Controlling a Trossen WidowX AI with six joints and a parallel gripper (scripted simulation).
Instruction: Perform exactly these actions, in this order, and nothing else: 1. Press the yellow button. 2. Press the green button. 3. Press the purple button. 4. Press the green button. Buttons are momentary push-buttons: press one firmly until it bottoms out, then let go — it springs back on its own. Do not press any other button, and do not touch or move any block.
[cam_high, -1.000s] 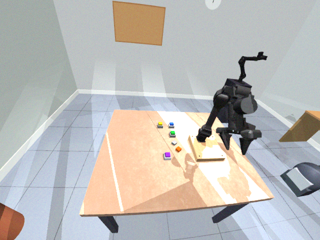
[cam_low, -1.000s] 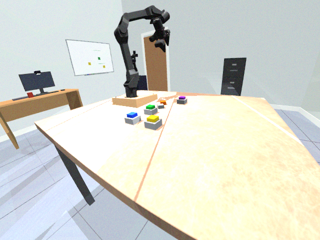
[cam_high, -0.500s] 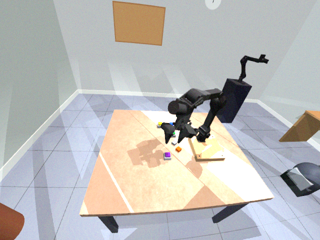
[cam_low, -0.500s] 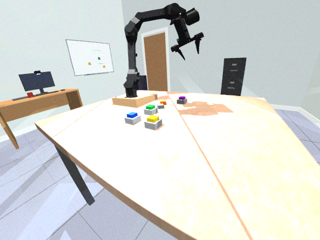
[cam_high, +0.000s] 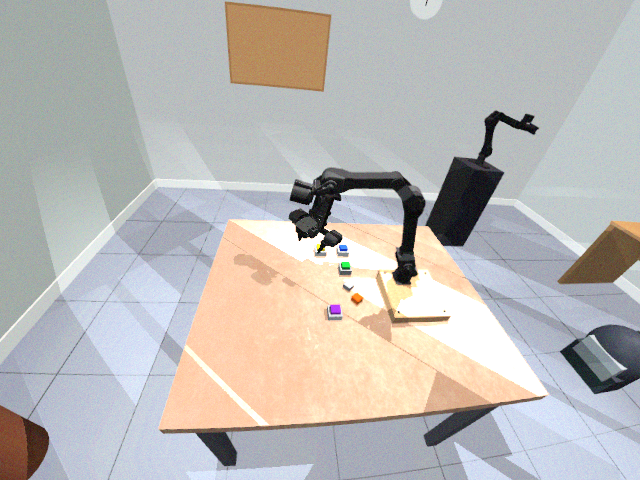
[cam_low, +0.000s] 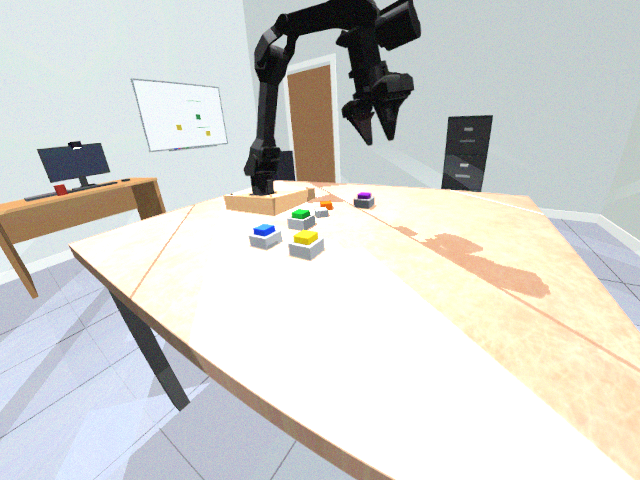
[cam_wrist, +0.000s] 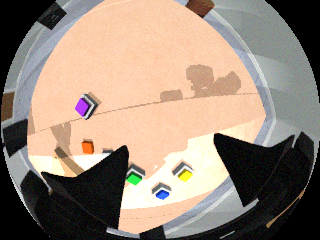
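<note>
Right now the yellow button is 18 cm to the right of my gripper tip, 15 cm below it and 8 cm behind it. The rest, counted from my gripper tip: green button (17 cm behind, 15 cm below, 6 cm to the right); then purple button (15 cm to the left, 15 cm below, 9 cm behind); then orange block (19 cm behind, 17 cm below, 9 cm to the left).
</note>
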